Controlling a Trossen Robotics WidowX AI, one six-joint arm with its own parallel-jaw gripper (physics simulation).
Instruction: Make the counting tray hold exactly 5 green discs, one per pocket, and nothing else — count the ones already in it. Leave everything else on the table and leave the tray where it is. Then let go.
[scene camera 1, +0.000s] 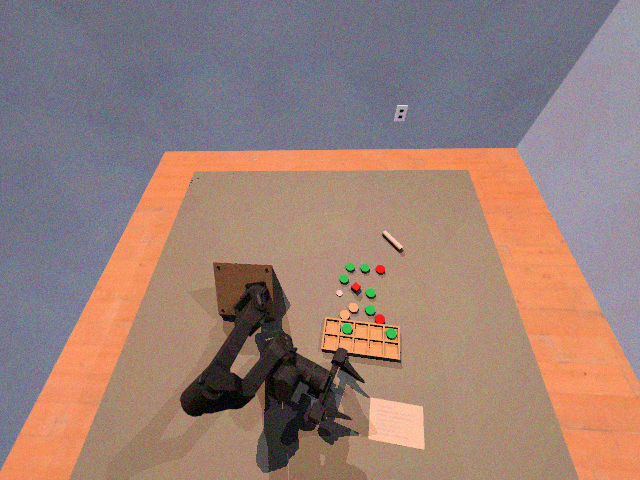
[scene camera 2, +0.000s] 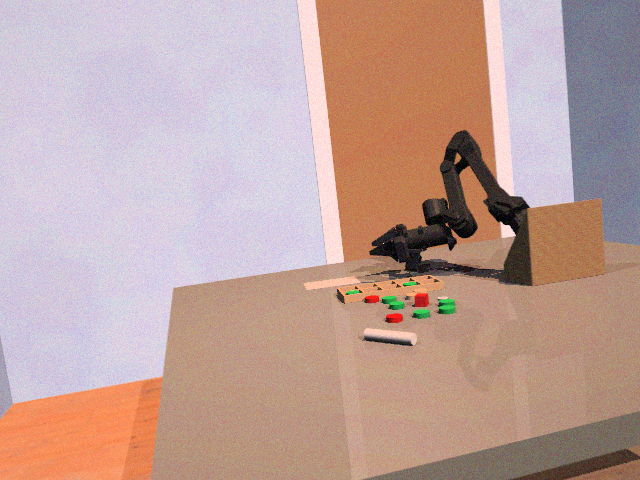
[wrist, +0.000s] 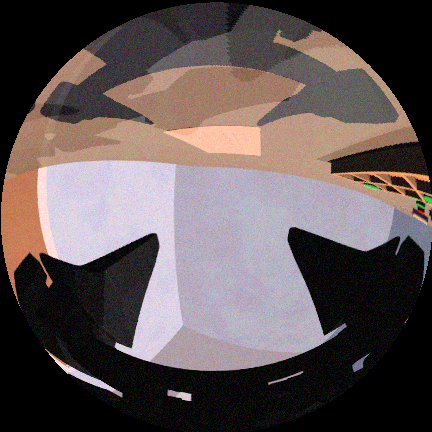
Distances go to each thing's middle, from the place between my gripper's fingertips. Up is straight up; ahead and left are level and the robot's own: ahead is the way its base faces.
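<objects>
The wooden counting tray (scene camera 1: 368, 339) is visible to me, 40 mm ahead of my hand, 170 mm to the left of it and 80 mm below it.
</objects>
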